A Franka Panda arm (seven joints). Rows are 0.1 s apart.
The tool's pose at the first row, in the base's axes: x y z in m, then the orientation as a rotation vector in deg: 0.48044, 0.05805, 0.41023, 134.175, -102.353, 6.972
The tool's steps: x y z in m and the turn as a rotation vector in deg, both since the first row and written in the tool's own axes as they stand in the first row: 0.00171, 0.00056, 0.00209, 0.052, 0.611, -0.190; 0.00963, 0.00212, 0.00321, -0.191, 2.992, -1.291; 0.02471, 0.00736, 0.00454, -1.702, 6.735, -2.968; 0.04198, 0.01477, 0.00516, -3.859, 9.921, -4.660; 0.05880, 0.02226, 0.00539, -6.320, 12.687, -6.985; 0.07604, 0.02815, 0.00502, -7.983, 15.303, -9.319; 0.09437, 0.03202, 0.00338, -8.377, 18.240, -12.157; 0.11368, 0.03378, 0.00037, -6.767, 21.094, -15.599; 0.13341, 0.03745, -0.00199, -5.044, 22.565, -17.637; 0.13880, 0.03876, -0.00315, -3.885, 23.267, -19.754
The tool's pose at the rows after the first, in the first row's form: 0.48025, 0.05587, 0.40855, 134.084, -101.864, 7.693; 0.48083, 0.04775, 0.40906, 133.702, -99.371, 10.015; 0.47977, 0.03189, 0.41104, 132.196, -95.146, 12.544; 0.47726, 0.01355, 0.41434, 130.463, -90.995, 13.789; 0.47457, -0.00430, 0.41794, 129.150, -86.258, 14.179; 0.47357, -0.02203, 0.42204, 128.350, -81.870, 15.092; 0.47486, -0.04002, 0.42737, 128.456, -77.142, 17.336; 0.47852, -0.05812, 0.43401, 130.160, -72.246, 21.123; 0.48042, -0.07723, 0.44028, 131.693, -69.572, 23.816; 0.48067, -0.08243, 0.44253, 133.317, -66.979, 25.232
